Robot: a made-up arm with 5 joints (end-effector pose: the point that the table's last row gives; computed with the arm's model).
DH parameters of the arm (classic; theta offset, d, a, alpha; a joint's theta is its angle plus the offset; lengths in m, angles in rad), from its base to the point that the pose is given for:
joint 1: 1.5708 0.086 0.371 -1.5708
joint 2: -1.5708 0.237 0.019 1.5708
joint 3: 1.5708 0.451 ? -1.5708
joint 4: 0 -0.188 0.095 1.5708
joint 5: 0 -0.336 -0.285 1.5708
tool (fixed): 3.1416 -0.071 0 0
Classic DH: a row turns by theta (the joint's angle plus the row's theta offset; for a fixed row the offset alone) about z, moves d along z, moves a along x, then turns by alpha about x.
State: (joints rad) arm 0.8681 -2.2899 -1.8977 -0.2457 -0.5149
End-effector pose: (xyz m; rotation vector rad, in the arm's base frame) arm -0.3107 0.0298 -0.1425 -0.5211 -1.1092 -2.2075
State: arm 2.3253 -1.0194 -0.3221 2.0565 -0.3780
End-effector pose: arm 0.2142 -0.1530 -0.5171 -0.9176 1.0054 0.2507
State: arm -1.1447 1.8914 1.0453 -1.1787 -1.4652
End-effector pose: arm -0.2153 0.4065 0.6904 -2.1225 2.2587 -0.1828
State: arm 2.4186 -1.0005 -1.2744 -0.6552 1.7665
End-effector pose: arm 0.1554 0.2812 0.2474 1.1878 1.5803 1.5119
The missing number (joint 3, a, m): 0.258
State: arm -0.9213 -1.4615 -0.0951 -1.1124 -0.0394
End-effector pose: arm -0.2747 0.6721 -0.0293 0.8282 -1.1672 0.2406
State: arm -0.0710 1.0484 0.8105 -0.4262 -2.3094
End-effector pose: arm -0.7528 -0.1302 0.0962 -1.2576 1.4414 -0.8442
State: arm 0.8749 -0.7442 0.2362 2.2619 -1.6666
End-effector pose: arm -0.0745 -0.0625 -0.2921 1.5053 2.1014 -0.9482
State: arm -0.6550 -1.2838 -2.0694 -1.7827 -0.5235
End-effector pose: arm -0.1408 -0.2508 -0.1458 1.6650 -0.0888 2.4688
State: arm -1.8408 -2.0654 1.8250 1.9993 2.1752
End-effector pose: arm 0.7124 0.5475 -0.2884 -0.4584 -1.1094 1.1755
